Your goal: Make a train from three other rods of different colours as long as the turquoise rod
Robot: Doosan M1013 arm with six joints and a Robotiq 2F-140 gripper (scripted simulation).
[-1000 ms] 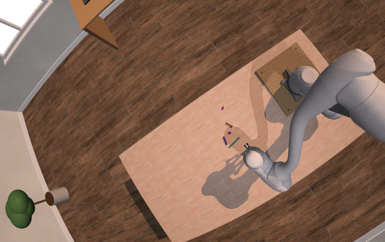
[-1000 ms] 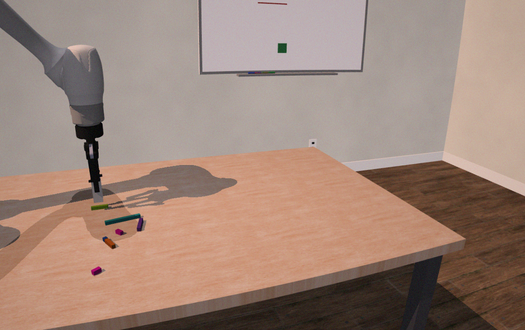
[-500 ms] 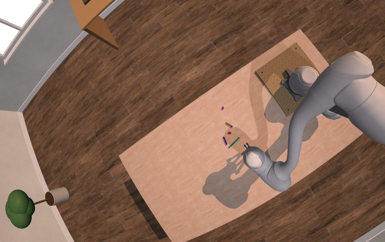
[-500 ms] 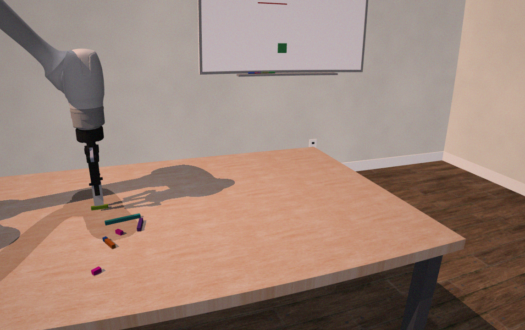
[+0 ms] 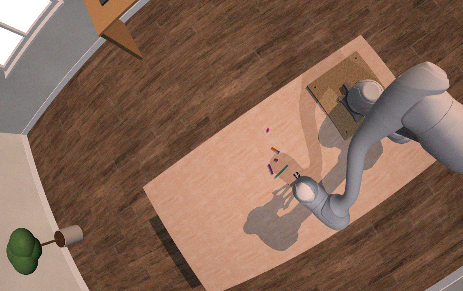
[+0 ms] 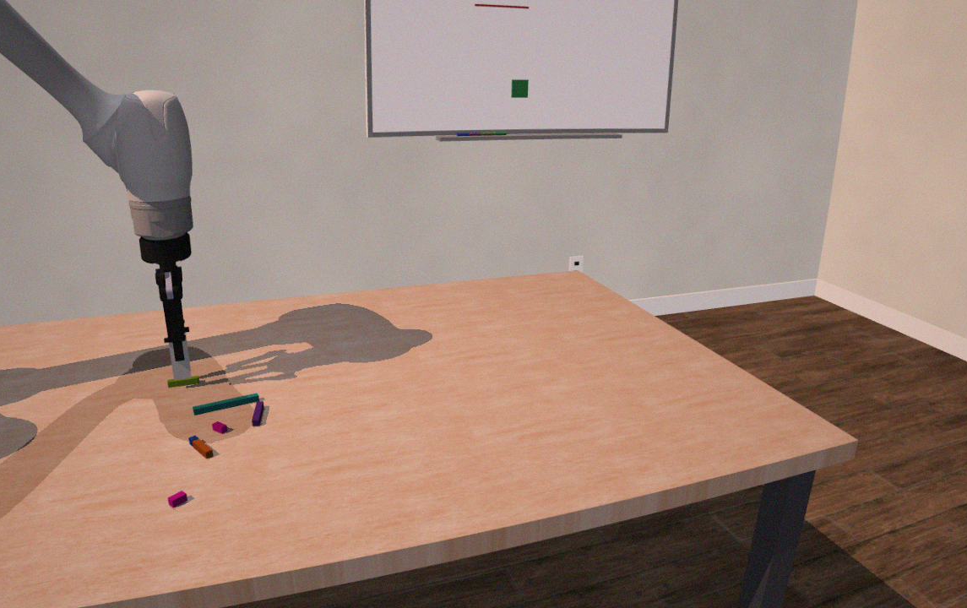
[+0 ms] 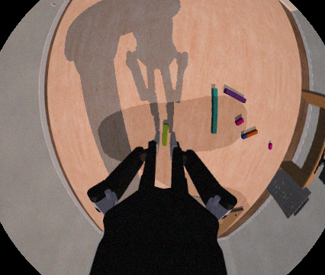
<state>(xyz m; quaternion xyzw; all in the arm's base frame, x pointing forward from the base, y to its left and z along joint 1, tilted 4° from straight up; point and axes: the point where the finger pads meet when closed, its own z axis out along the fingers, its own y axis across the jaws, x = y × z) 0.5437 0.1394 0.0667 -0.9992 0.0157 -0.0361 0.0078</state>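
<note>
Right now my hand is 5 cm above the lime rod. Round my hand: purple rod (10 cm ahead, 15 cm to the right, 5 cm below); turquoise rod (6 cm ahead, 11 cm to the right, 5 cm below); blue rod (20 cm to the right, 5 cm below).
</note>
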